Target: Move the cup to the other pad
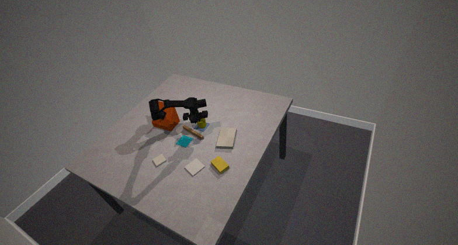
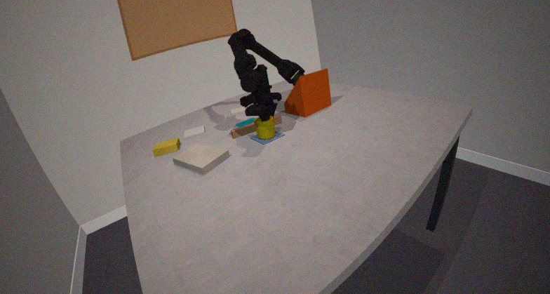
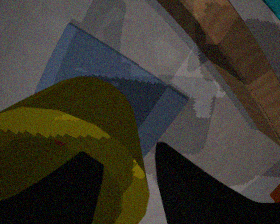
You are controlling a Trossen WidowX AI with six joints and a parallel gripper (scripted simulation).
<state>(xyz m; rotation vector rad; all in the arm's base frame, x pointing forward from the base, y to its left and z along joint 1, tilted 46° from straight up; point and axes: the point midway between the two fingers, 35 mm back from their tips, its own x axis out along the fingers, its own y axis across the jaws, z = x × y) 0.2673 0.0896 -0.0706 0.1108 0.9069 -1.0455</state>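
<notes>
Right now my gripper tip is 2 cm short of the blue pad, 1 cm to the right of it and 4 cm above it. The rest, counted from my gripper tip: teal pad: 1 cm ahead, 17 cm to the right, 4 cm below; yellow-olive cup: 2 cm ahead, 2 cm to the left; wooden bar: 1 cm ahead, 8 cm to the right, 3 cm below.
</notes>
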